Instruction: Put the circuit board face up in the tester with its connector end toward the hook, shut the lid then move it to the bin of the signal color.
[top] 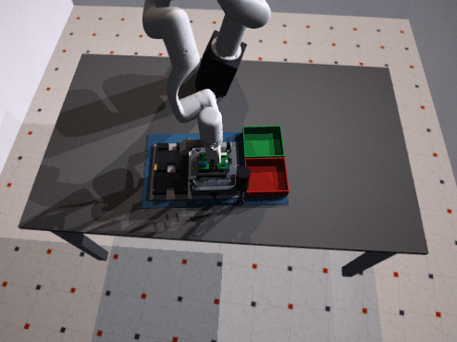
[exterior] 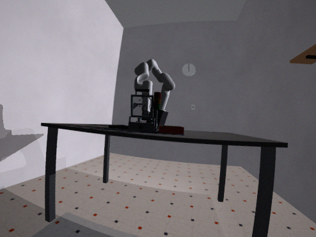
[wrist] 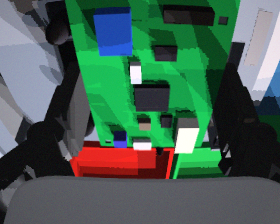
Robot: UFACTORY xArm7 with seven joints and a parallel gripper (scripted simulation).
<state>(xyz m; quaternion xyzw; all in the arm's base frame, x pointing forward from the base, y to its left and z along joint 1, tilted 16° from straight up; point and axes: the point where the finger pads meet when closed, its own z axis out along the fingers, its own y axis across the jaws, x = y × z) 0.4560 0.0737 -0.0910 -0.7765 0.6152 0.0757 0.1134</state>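
The green circuit board is right at my hand. Round my hand: tester lid (120 mm ahead, 90 mm above, 30 mm to the left); then green bin (170 mm to the left, 150 mm behind, 80 mm below); then red bin (210 mm to the left, 80 mm below).
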